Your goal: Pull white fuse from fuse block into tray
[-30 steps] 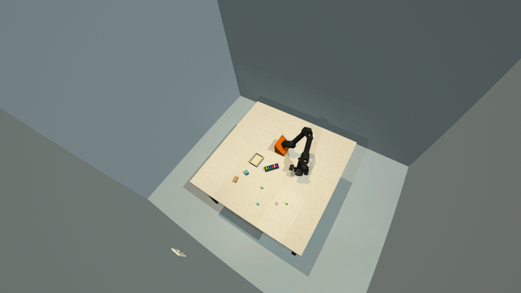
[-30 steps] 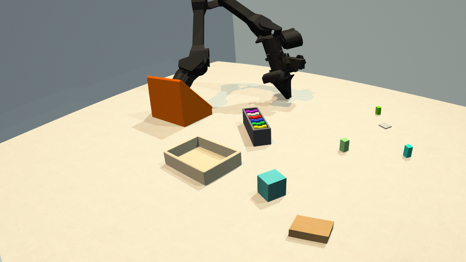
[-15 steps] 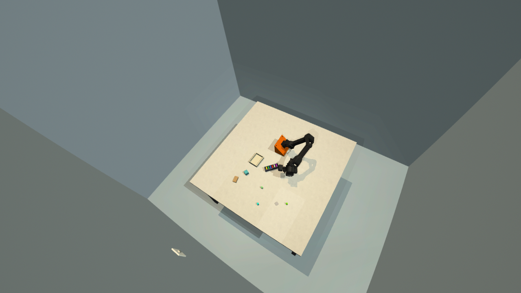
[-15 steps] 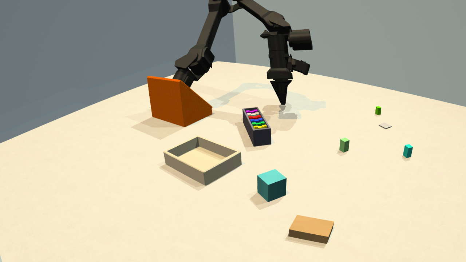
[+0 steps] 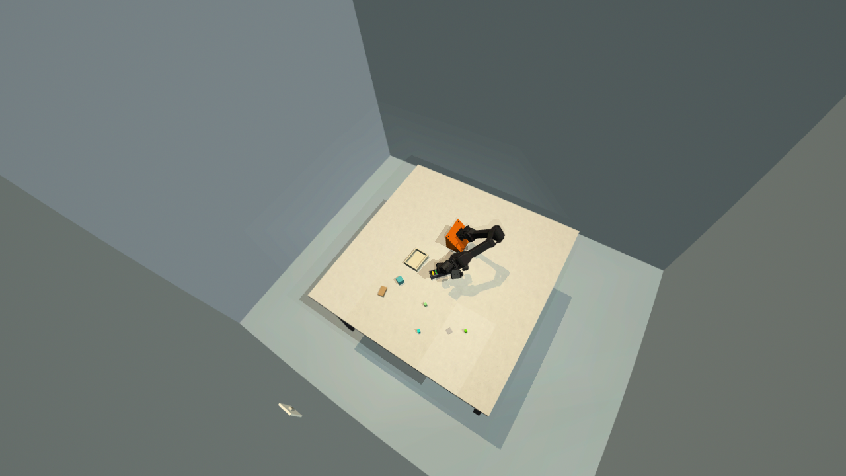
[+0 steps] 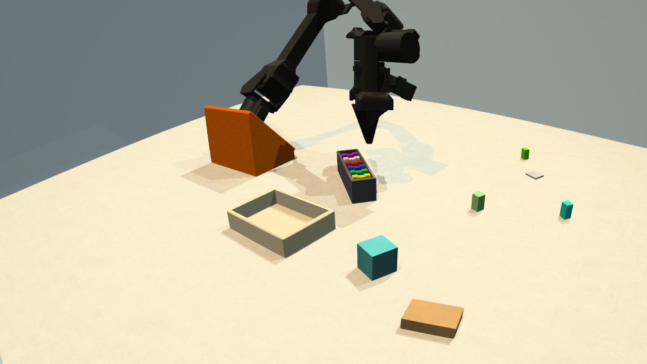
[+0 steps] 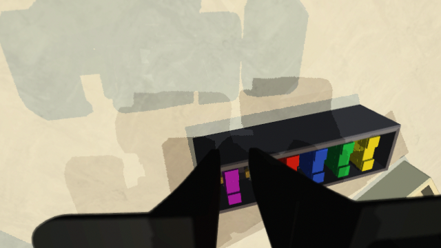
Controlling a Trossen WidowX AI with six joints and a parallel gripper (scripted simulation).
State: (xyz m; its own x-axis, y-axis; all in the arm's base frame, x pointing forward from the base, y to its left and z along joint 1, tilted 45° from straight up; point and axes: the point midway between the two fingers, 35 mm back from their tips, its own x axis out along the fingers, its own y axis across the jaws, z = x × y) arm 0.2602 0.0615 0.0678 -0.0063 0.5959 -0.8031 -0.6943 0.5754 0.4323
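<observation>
My gripper tip is now 40 mm to the left of the white fuse, 30 mm above it and 10 mm past it. The rest, counted from my gripper tip: blue fuse (70 mm to the right, 30 mm below, 20 mm ahead); magenta fuse (30 mm to the right, 30 mm below, 20 mm behind); red fuse (60 mm to the right, 30 mm below, 10 mm ahead).
</observation>
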